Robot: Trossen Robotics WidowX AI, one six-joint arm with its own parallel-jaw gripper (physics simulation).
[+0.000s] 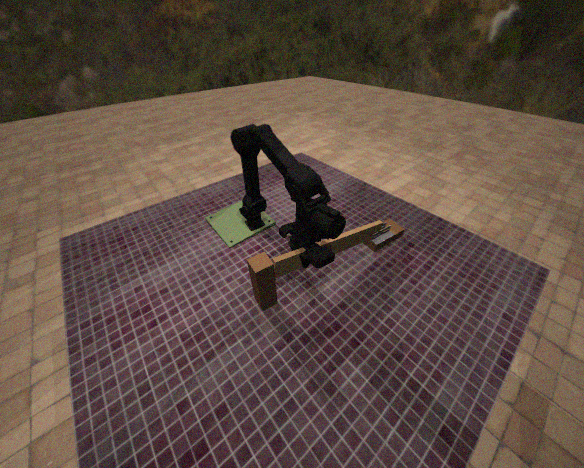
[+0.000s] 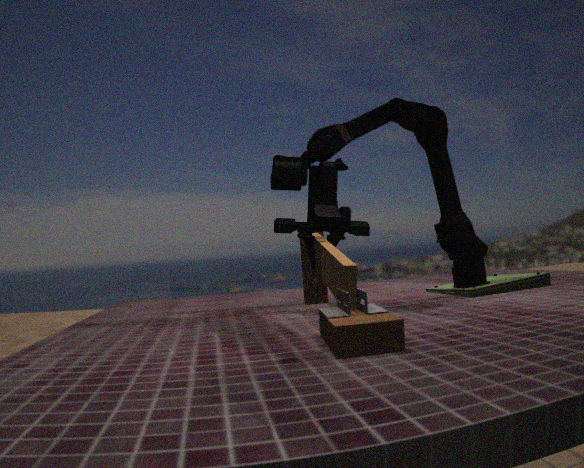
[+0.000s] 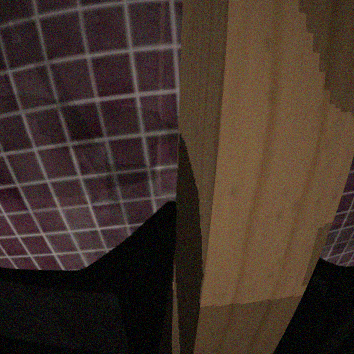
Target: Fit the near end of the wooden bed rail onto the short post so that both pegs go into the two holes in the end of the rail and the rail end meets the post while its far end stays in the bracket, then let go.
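Where they show: gripper, fingertip midpoint: [image 1: 303, 265]; arm's base, link origin: [image 1: 254, 223] [image 2: 471, 285].
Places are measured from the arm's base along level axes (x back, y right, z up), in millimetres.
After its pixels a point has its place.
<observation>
The wooden bed rail [image 1: 352, 239] @(z 77, x -338, y -200 mm) [image 2: 341, 270] @(z 74, x -337, y -333 mm) [image 3: 270, 150] runs from the short post to the bracket. My gripper [image 1: 311, 248] [image 2: 321, 240] [image 3: 194, 209] @(z 64, x -332, y -8 mm) is shut on the rail, nearer its post end. The rail's near end is right up against the upper side of the upright short post [image 1: 265, 290] @(z 77, x -356, y 130 mm) [image 2: 314, 289] @(z 17, x -335, y 98 mm); a thin dark line shows at the joint, and whether the faces fully meet is unclear. The pegs and holes are hidden. The rail's far end sits between the upright plates of the metal bracket [image 1: 382, 239] @(z 22, x -361, y -340 mm) [image 2: 362, 302] @(z 31, x -319, y -370 mm).
The bracket is on a low wooden block [image 1: 396, 230] @(z 20, x -355, y -426 mm) [image 2: 367, 337] @(z 4, x -333, y -462 mm). The arm's base is on a green plate [image 1: 230, 227] @(z -1, x 33, y 93 mm) [image 2: 520, 282] @(z 0, x 89, y -62 mm) behind the rail. A purple tiled mat [image 1: 300, 375] @(z -16, x -551, y 148 mm) [image 2: 200, 390] @(z -16, x -503, y -547 mm) lies under everything, with tan paving [image 1: 150, 135] around it.
</observation>
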